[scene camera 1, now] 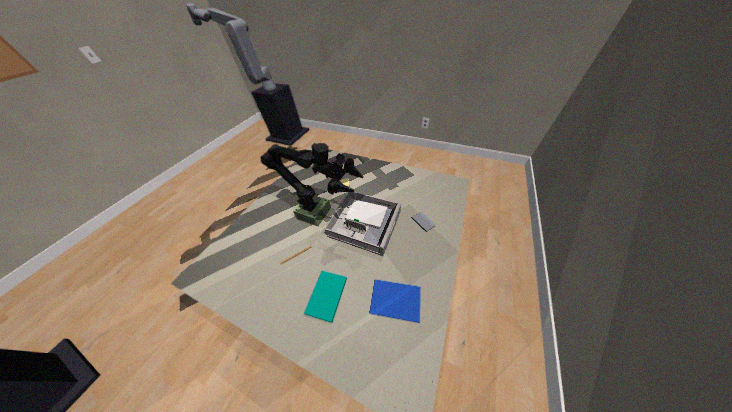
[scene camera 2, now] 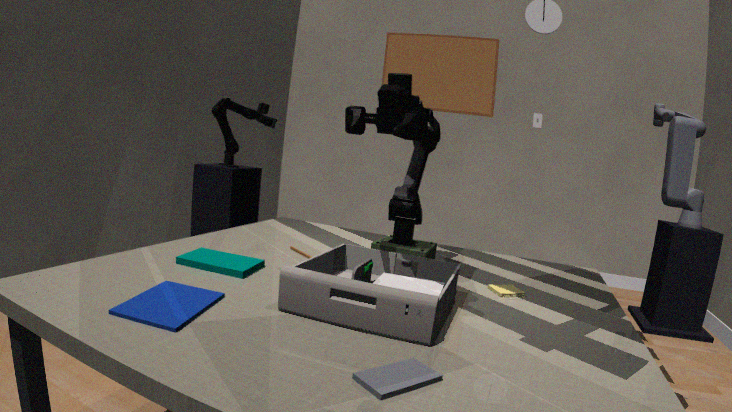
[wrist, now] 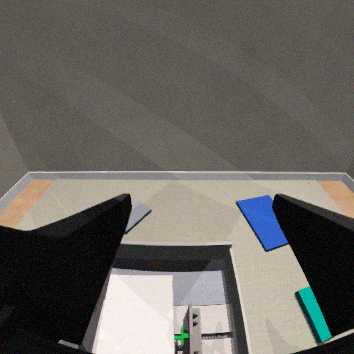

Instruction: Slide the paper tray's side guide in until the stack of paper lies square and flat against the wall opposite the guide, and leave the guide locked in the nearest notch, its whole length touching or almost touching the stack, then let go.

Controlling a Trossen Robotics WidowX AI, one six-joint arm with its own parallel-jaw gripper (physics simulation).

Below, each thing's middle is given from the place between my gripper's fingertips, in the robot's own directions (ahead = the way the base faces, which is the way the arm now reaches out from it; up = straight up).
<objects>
My hand is 30 mm past the white paper stack (scene camera 2: 391, 280), 100 mm to the right of it and 340 mm above it. Round my hand: teal sheet (scene camera 2: 224, 263): 20 mm behind, 380 mm to the right, 360 mm below; small grey pad (scene camera 2: 390, 380): 290 mm ahead, 190 mm to the left, 370 mm below; blue pad (scene camera 2: 170, 306): 280 mm ahead, 280 mm to the right, 370 mm below.
</objects>
